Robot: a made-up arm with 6 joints.
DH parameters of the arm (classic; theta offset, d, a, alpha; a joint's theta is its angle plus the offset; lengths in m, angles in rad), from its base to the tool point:
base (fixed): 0 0.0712 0 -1.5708
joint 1: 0 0.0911 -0.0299 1.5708
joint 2: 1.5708 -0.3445 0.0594 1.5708
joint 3: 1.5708 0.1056 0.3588 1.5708
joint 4: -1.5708 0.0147 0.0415 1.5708
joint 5: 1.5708 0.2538 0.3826 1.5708
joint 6: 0 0.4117 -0.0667 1.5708
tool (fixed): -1.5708 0.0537 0 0
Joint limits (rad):
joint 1: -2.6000..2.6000
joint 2: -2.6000..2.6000
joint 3: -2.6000..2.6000
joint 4: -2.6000..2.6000
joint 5: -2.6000..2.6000
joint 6: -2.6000..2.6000
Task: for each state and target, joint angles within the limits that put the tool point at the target. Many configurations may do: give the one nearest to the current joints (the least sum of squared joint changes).
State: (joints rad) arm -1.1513 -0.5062 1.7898 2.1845 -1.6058 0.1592
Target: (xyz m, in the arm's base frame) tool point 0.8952 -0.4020 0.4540
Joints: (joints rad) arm -1.7053 0.0152 1.8372 2.5765 -1.6664 0.1907
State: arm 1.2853 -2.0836 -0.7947 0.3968 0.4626 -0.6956
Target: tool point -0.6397 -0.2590 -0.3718
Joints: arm 1.5057 -2.5830 -1.0761 0.6168 0.6830 -0.6129
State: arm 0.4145 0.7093 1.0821 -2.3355 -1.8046 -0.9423
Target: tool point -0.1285 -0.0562 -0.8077
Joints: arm 0.8658 0.5679 1.2463 -2.2720 -1.8912 -0.8984
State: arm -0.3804 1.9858 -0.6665 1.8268 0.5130 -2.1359
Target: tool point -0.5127 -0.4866 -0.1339
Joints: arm -0.4315 2.1338 -0.2883 1.6998 0.6392 -2.0762
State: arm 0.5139 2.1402 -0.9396 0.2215 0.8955 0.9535
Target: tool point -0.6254 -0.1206 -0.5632
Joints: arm 0.1496 2.1459 -0.9937 0.2501 0.9474 0.8805
